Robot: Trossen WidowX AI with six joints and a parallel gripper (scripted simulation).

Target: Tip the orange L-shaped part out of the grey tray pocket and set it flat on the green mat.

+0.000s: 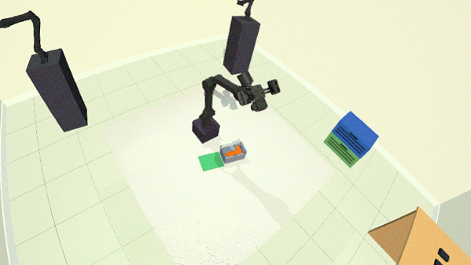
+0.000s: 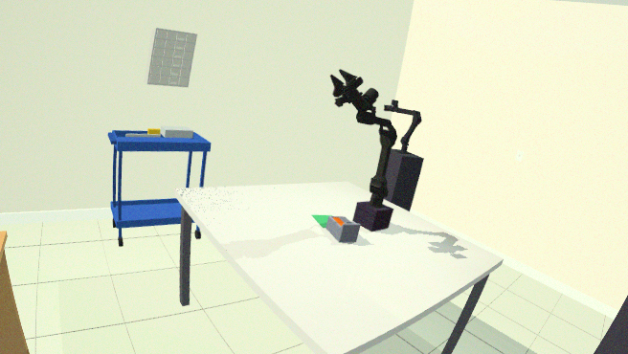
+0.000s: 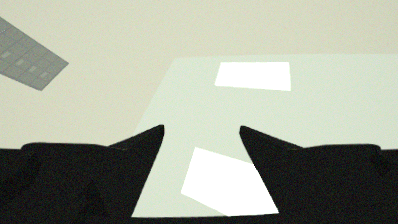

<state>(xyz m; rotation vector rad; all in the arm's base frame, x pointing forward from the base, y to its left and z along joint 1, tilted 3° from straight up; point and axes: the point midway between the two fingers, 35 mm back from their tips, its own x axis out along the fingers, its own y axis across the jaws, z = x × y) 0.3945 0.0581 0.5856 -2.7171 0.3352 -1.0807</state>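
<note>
The orange L-shaped part lies 16 cm behind my gripper tip, 9 cm to the left of it and 67 cm below it. The rest, counted from my gripper tip: green mat (17 cm behind, 7 cm to the right, 74 cm below).
</note>
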